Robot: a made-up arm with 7 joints. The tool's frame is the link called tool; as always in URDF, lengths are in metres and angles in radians. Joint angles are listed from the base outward. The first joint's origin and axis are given. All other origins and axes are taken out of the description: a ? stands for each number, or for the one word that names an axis. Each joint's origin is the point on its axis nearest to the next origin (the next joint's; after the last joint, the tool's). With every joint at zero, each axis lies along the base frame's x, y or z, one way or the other. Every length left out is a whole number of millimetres.
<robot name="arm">
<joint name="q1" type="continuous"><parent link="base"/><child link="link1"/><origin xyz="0 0 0.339"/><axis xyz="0 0 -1"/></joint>
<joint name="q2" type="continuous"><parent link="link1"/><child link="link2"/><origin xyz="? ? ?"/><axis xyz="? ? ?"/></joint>
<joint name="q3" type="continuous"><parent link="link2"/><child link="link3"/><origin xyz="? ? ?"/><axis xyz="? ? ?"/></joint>
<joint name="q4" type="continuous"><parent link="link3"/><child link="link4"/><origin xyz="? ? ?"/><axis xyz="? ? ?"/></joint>
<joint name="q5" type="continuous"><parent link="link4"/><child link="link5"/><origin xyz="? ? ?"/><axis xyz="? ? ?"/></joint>
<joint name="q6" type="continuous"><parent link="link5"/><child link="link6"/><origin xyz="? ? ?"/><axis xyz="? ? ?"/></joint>
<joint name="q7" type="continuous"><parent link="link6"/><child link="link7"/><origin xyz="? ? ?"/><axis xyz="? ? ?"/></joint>
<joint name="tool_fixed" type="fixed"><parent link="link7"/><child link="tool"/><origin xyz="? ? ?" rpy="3.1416 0 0"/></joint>
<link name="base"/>
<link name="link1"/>
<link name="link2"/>
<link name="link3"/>
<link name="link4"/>
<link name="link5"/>
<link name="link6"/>
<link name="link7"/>
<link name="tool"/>
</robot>
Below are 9 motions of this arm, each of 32 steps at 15 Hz.
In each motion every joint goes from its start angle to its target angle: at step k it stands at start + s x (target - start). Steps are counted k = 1, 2, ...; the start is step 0. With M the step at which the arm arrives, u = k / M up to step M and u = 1 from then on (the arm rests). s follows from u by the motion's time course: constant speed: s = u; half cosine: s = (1 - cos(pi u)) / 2; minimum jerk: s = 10 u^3 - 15 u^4 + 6 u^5.
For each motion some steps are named. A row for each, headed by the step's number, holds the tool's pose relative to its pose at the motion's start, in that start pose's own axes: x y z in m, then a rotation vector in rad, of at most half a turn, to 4 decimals.
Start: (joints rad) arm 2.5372 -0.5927 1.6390 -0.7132 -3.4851 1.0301 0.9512
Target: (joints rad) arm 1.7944 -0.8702 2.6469 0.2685 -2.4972 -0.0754 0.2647
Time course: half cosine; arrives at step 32
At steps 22, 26, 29, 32:
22: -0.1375 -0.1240 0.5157 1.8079 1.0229 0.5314
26: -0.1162 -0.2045 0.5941 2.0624 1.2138 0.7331
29: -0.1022 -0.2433 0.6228 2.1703 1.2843 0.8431
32: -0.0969 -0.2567 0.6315 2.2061 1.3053 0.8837

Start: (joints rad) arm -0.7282 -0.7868 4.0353 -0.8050 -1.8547 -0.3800 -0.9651
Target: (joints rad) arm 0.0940 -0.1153 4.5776 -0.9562 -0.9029 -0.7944 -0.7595
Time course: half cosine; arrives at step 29
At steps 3, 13, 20, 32:
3: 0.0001 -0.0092 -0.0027 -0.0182 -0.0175 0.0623
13: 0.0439 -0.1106 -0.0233 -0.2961 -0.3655 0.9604
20: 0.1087 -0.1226 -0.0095 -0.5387 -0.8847 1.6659
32: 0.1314 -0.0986 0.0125 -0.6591 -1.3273 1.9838

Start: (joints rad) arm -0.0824 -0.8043 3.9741 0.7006 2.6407 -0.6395 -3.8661
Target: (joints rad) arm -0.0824 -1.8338 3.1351 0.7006 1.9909 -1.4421 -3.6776
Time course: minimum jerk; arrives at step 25
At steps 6, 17, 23, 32:
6: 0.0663 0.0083 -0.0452 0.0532 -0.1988 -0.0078
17: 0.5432 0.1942 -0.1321 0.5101 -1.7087 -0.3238
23: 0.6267 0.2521 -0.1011 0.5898 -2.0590 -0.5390
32: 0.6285 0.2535 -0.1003 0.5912 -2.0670 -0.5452

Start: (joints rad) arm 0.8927 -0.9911 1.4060 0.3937 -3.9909 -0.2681 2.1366
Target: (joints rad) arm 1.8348 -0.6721 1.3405 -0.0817 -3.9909 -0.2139 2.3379
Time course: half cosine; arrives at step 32
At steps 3, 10, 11, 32:
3: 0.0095 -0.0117 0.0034 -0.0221 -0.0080 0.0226
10: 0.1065 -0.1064 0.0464 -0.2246 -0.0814 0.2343
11: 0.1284 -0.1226 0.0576 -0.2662 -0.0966 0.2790
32: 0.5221 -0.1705 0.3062 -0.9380 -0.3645 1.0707

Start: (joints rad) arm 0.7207 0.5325 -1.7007 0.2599 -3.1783 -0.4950 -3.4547
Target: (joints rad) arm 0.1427 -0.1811 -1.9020 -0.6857 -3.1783 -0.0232 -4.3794
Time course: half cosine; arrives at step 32
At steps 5, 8, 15, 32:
5: 0.0053 -0.0327 -0.0024 -0.0747 0.0368 -0.0597
8: 0.0124 -0.0803 -0.0008 -0.1892 0.0850 -0.1575
15: 0.0231 -0.2267 0.0504 -0.6088 0.1957 -0.5773
32: -0.0198 -0.3393 0.2474 -1.3645 0.2163 -1.5565

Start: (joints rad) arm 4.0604 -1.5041 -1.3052 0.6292 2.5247 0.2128 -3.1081
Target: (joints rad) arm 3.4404 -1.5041 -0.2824 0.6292 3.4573 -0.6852 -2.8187
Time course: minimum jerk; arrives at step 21
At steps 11, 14, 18, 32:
11: -0.2483 0.0396 0.0946 0.3520 -0.0525 0.9570
14: -0.3607 0.0740 0.1869 0.7532 -0.1452 1.2283
18: -0.4366 0.0988 0.2815 1.1268 -0.2586 1.3184
32: -0.4450 0.1016 0.2947 1.1761 -0.2755 1.3214

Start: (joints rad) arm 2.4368 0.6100 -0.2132 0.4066 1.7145 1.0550 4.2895
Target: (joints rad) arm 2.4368 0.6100 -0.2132 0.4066 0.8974 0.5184 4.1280
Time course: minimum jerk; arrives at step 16
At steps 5, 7, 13, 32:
5: 0.0140 -0.0040 0.0011 -0.0347 -0.1535 -0.1077
7: 0.0281 -0.0100 0.0049 -0.0715 -0.3201 -0.2438
13: 0.0523 -0.0338 0.0239 -0.1564 -0.7323 -0.6937
32: 0.0531 -0.0361 0.0257 -0.1623 -0.7637 -0.7369

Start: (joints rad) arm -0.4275 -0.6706 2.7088 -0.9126 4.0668 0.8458 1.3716
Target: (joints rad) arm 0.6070 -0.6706 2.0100 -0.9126 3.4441 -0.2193 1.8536
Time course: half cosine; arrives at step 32
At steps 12, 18, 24, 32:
12: -0.1209 0.0487 0.0148 0.2984 0.1600 0.1990
18: -0.2373 0.0614 0.0114 0.5393 0.2920 0.3313
24: -0.3301 0.0473 -0.0075 0.7198 0.3760 0.3895
32: -0.3752 0.0300 -0.0250 0.8081 0.4012 0.3977

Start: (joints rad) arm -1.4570 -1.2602 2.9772 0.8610 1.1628 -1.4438 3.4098
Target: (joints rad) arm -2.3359 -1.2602 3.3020 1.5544 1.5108 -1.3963 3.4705
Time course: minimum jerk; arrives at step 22
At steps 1, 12, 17, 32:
1: 0.0001 0.0004 -0.0003 0.0009 -0.0003 -0.0007
12: 0.1542 0.2529 -0.1113 0.6616 -0.2441 -0.3507
17: 0.2736 0.3517 -0.1030 1.0599 -0.3942 -0.4667
32: 0.3025 0.3691 -0.0947 1.1570 -0.4301 -0.4858

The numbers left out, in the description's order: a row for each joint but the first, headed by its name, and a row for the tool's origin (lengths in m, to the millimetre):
q2: xyz 0 -0.013 0, axis 0 1 0
q3: xyz 0 0 0.415, axis 0 0 -1
q4: xyz 0 -0.01 0, axis 0 1 0
q5: xyz 0 0 0.236, axis 0 0 -1
q6: xyz 0 0 0, axis 0 1 0
q7: xyz 0 0 0.093, axis 0 0 -1
tool: xyz 0 0 0

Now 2 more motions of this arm.
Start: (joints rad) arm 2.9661 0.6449 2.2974 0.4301 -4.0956 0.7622 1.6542
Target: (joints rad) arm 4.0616 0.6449 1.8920 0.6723 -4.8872 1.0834 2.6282
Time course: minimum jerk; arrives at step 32
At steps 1, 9, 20, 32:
1: -0.0001 0.0001 0.0001 0.0001 0.0001 0.0003
9: -0.0302 0.0500 0.0301 0.0420 0.0654 0.1701
20: -0.2416 0.1652 0.1627 0.1920 0.3989 1.0102
32: -0.3622 0.1523 0.2181 0.2387 0.6011 1.4485

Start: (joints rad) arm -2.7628 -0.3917 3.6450 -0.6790 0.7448 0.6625 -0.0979
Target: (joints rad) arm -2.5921 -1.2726 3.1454 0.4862 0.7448 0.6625 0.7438
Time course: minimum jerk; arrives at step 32
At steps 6, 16, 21, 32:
6: 0.0330 -0.0335 -0.0029 -0.0627 -0.0734 0.0640
16: 0.3706 -0.2865 0.1382 -0.7839 -0.6397 0.6562
21: 0.5438 -0.3455 0.3494 -1.3495 -0.8764 0.9434
32: 0.6290 -0.3283 0.5569 -1.8872 -0.9971 1.0722

